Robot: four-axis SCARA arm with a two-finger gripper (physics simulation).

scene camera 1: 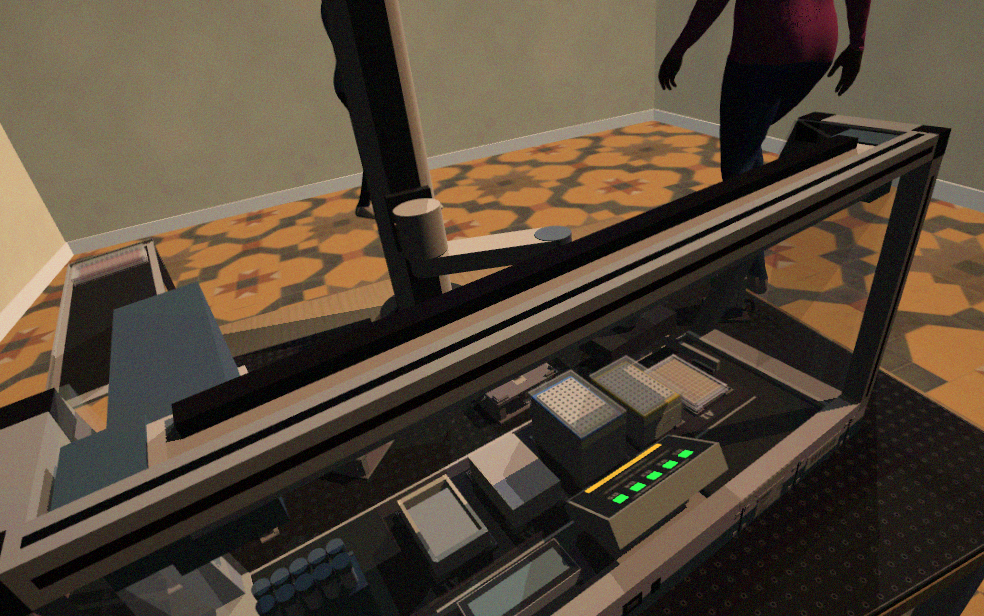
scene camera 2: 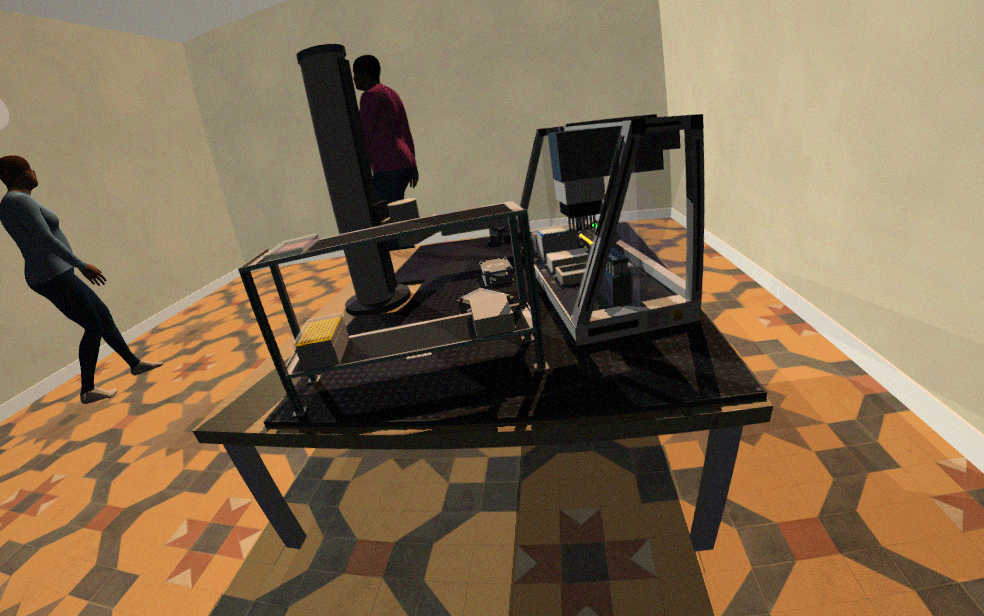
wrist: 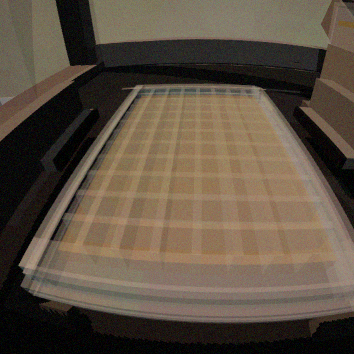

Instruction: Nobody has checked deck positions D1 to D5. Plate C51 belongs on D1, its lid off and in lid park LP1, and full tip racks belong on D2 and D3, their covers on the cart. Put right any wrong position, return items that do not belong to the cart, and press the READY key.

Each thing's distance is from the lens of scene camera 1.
frame rail (scene camera 1: 66,545): 35 cm
